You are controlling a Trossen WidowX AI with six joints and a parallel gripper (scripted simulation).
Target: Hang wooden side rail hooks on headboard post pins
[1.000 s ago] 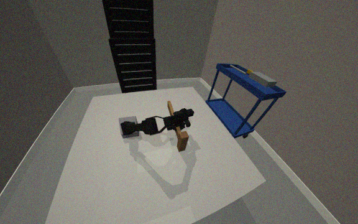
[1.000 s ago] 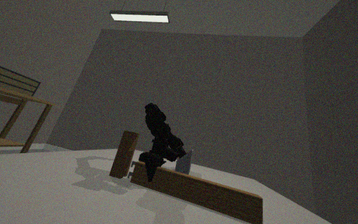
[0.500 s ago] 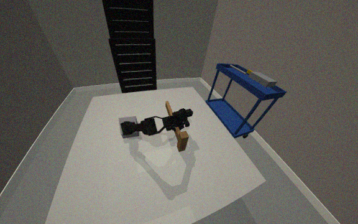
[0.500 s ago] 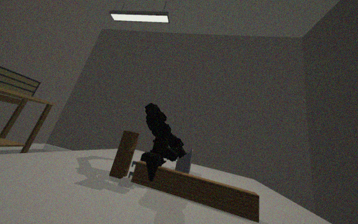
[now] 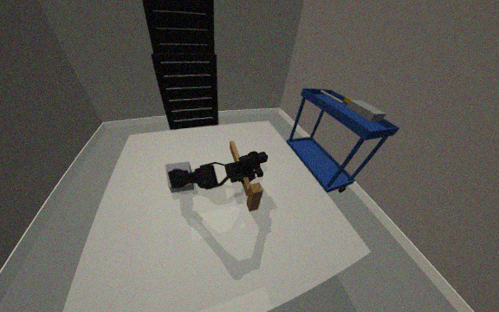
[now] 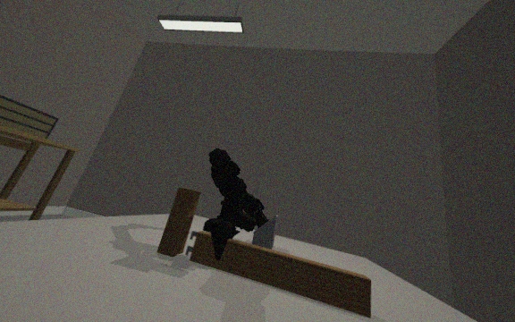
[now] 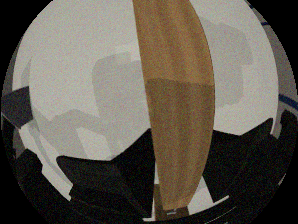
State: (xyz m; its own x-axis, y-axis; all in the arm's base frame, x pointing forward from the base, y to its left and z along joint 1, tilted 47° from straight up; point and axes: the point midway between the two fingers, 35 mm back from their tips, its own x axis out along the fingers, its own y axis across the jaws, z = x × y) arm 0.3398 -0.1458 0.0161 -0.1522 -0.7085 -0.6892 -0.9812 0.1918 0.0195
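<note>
The headboard post lies 14 cm to the right of my gripper tip, 6 cm above it and 2 cm behind it.
</note>
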